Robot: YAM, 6 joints.
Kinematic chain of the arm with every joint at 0, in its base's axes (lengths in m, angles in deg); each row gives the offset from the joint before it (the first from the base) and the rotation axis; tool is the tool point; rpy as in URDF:
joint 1: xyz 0 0 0.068 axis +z
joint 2: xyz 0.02 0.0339 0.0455 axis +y
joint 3: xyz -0.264 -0.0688 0 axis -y
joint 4: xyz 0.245 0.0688 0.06 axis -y
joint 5: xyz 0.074 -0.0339 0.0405 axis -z
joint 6: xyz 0.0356 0 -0.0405 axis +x
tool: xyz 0 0 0 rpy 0 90 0
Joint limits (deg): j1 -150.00..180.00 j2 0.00..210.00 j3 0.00..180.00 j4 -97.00..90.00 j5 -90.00..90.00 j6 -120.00..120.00
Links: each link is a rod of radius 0.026 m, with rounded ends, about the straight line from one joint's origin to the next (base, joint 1, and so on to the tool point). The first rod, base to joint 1, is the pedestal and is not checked.
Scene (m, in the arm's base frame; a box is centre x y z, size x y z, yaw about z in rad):
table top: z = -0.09
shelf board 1: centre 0.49 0.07 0 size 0.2 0.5 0.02 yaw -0.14
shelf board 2: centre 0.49 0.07 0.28 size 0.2 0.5 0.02 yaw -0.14
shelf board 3: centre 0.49 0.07 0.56 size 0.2 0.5 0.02 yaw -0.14
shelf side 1: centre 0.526 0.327 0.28 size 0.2 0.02 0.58 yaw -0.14
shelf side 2: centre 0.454 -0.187 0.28 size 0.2 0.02 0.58 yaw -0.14
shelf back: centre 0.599 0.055 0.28 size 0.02 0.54 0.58 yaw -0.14
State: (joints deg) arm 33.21 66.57 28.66 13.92 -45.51 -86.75
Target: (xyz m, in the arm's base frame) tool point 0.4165 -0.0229 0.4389
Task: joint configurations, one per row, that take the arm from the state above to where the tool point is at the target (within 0.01 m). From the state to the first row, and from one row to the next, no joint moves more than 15 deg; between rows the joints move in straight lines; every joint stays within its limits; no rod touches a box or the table.
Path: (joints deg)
1: 25.40 73.37 41.75 16.26 -43.12 -86.75
2: 17.59 80.18 54.83 18.60 -40.72 -86.75
3: 9.77 86.98 67.92 20.95 -38.33 -86.75
4: 1.96 93.78 81.01 23.29 -35.93 -86.75
5: -5.85 100.59 94.09 25.63 -33.54 -86.75

